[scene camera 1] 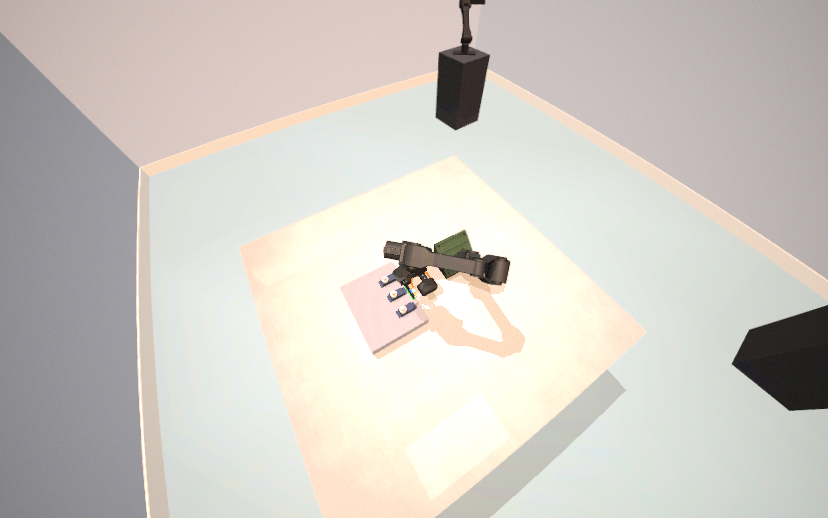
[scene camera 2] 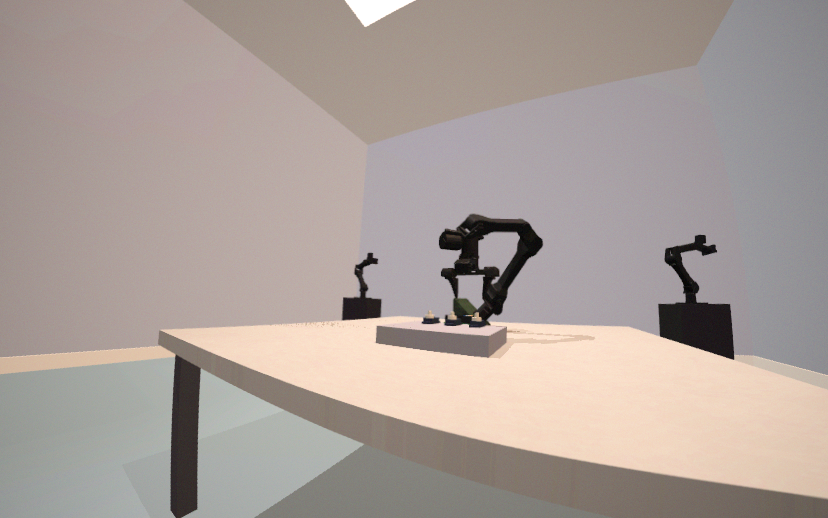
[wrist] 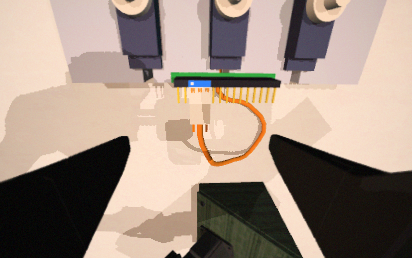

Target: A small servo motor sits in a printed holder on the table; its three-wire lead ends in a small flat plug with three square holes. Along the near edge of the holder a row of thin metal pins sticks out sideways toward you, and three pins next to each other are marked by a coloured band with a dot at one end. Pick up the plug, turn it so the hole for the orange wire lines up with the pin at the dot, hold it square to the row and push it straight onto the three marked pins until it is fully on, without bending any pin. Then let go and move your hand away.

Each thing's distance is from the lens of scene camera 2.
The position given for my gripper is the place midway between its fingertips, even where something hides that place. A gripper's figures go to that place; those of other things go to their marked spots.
my gripper (scene camera 2: pixel 469 298): 87 cm
pale holder (scene camera 2: pixel 481 342): 60 cm
